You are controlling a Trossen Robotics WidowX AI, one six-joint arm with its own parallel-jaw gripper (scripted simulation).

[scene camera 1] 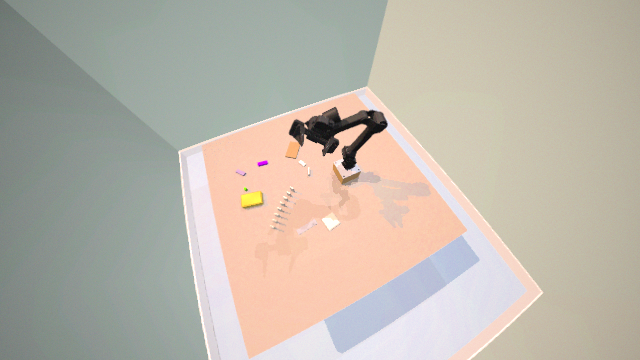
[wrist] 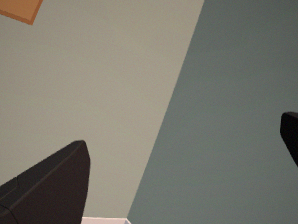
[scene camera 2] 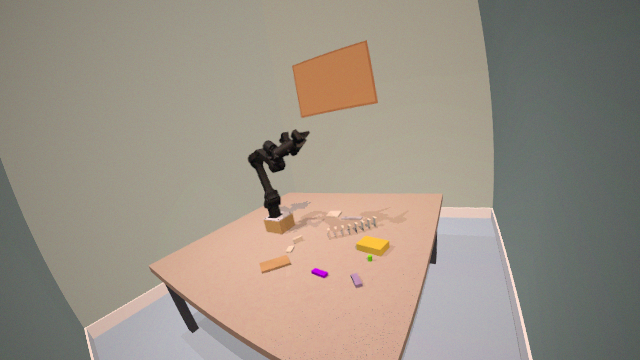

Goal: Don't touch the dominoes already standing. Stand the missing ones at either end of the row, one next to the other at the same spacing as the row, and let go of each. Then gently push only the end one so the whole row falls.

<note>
My gripper (scene camera 1: 313, 150) is open, with nothing in its grasp.
My gripper also shows in the wrist view (wrist: 189, 138).
</note>
